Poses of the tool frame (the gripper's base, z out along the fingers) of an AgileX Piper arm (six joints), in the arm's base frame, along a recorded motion.
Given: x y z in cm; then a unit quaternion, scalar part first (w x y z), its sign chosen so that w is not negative.
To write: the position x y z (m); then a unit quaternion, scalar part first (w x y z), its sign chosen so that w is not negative. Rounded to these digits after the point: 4 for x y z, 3 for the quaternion.
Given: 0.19, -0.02, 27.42, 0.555, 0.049, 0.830, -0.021
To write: 0.0019, -0.0002, 0.2742, 0.555, 0.049, 0.830, -0.021
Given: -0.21, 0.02, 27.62, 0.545, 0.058, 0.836, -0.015
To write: -0.0021, 0.0002, 0.2762, 0.545, 0.058, 0.836, -0.015
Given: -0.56, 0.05, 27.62, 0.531, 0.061, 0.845, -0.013
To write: -0.0056, 0.0005, 0.2762, 0.531, 0.061, 0.845, -0.013
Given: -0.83, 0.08, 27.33, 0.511, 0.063, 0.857, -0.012
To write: -0.0083, 0.0008, 0.2733, 0.511, 0.063, 0.857, -0.012
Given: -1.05, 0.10, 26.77, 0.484, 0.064, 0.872, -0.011
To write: -0.0105, 0.0010, 0.2677, 0.484, 0.064, 0.872, -0.011
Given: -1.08, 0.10, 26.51, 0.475, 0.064, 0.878, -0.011
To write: -0.0108, 0.0010, 0.2651, 0.475, 0.064, 0.878, -0.011
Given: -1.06, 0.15, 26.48, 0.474, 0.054, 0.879, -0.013
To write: -0.0106, 0.0015, 0.2648, 0.474, 0.054, 0.879, -0.013
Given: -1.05, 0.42, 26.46, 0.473, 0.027, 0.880, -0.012
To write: -0.0105, 0.0042, 0.2646, 0.473, 0.027, 0.880, -0.012
